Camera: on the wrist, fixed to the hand. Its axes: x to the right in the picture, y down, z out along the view.
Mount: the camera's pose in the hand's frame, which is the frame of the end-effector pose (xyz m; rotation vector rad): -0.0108 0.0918 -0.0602 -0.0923 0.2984 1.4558
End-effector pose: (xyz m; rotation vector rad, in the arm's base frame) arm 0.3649 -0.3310 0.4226 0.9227 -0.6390 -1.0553
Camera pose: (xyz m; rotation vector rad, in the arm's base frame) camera 0.4505 -0.2835 0.4735 0.3104 -0.7681 0.3500
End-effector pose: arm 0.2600 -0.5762 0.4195 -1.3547 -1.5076 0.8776
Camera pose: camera 0.3484 -0.5769 0.3535 -2.5031 -0.1125 1.3146
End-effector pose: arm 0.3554 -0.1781 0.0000 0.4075 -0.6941 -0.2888
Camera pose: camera 0.3989 -0.0769 -0.0062 -0.2066 -0.5310 1.0930
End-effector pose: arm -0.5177 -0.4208 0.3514 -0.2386 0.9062 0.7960
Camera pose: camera -0.6231 -0.3926 0.3352 0.3048 1.2853 2.1824
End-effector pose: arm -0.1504 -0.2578 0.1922 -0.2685 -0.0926 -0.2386
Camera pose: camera -0.1348 -0.1859 0.1100 -0.3297 0.4137 1.1657
